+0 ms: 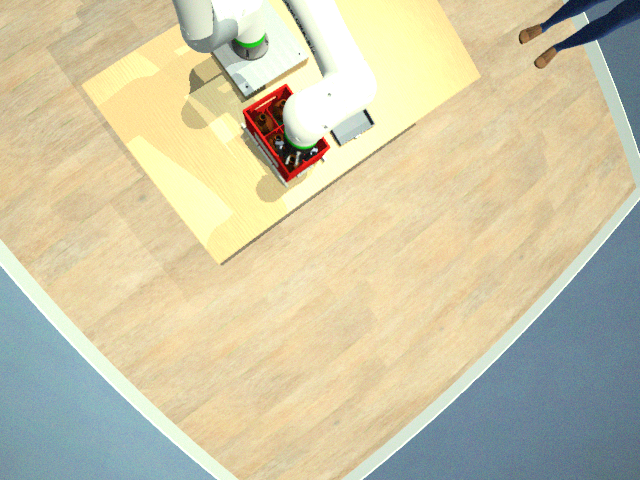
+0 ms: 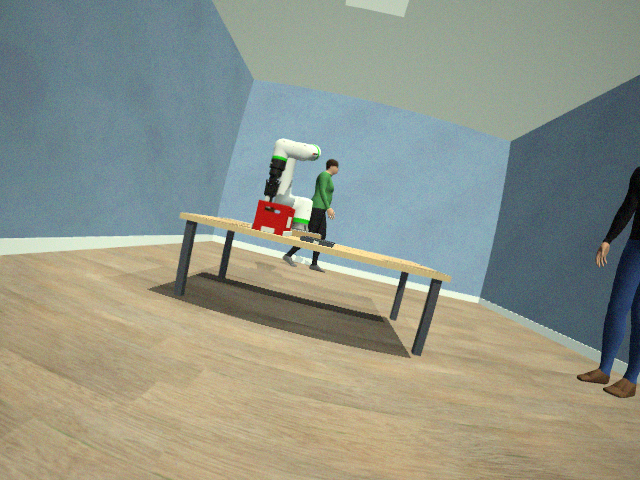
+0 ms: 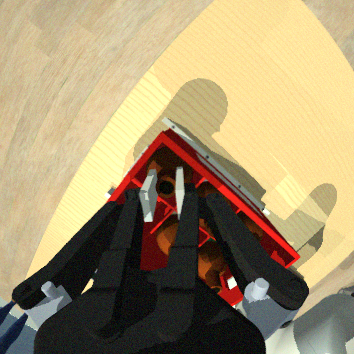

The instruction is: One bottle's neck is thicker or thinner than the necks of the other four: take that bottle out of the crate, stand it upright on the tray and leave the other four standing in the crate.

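Frame: origin at the arm's base, x left, y ahead, z down, level; metres.
Seen in the pictures: gripper, fingertip midpoint: (image 1: 291, 161) (image 2: 266, 207) (image 3: 167, 178); arm's base at its link origin: (image 1: 250, 43) (image 2: 298, 230).
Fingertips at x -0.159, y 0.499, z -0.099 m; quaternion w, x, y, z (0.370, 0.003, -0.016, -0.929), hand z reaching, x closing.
Offsets run from my fingertips to a thing's top centre. Level surfaces: height alone.
A red crate @[dx +0.047, dy -0.096, dz -0.036 m] (image 1: 269, 98) (image 2: 270, 219) (image 3: 225, 194) stands on the wooden table @[dz +0.140 m] (image 1: 170, 170) (image 2: 382, 260) with several brown bottles upright in its cells. My gripper (image 3: 167, 178) (image 2: 270, 198) reaches down into the crate's end cell nearest the table's front edge. It is shut on the neck of a brown bottle @[dx +0.002, dy -0.002, dz -0.024 m] (image 3: 159, 163), with the bottle's mouth between the two grey finger pads. Other bottles (image 3: 166, 233) (image 1: 262, 121) stand in the neighbouring cells. The grey tray @[dx +0.345, dy -0.080, dz +0.114 m] (image 1: 352, 126) (image 2: 316, 240) lies beside the crate, partly hidden under the arm, with nothing visible on it.
The robot's base (image 1: 252, 51) stands on the table behind the crate. A grey rail @[dx -0.052, dy -0.094, dz +0.109 m] (image 3: 214, 158) runs along the crate's outer side. A person in green (image 2: 323, 196) walks behind the table, and another person (image 2: 620, 278) (image 1: 537, 44) stands at the right.
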